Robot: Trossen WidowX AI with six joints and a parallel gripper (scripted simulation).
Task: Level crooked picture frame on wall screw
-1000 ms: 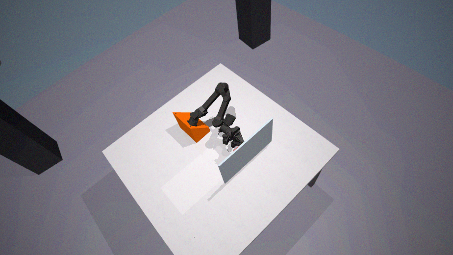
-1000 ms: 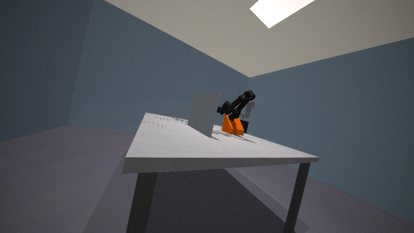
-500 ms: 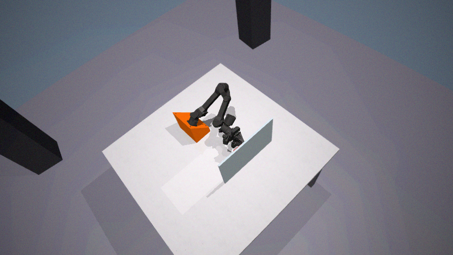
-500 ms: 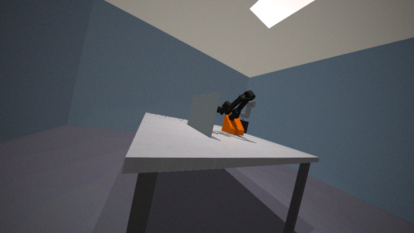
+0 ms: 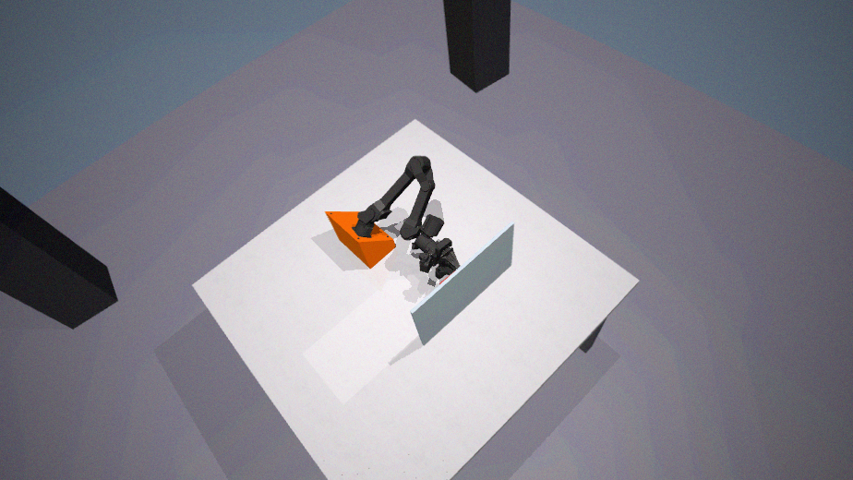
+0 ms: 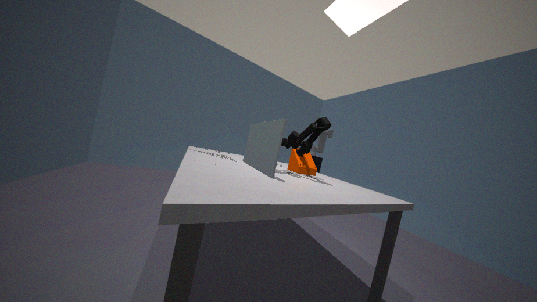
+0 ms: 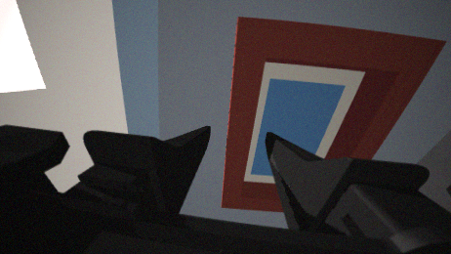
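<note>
The picture frame lies 5 cm below my gripper tip and 1 cm ahead of it. Also, from my gripper tip: wall panel (6 cm below, 2 cm ahead, 1 cm to the left).
</note>
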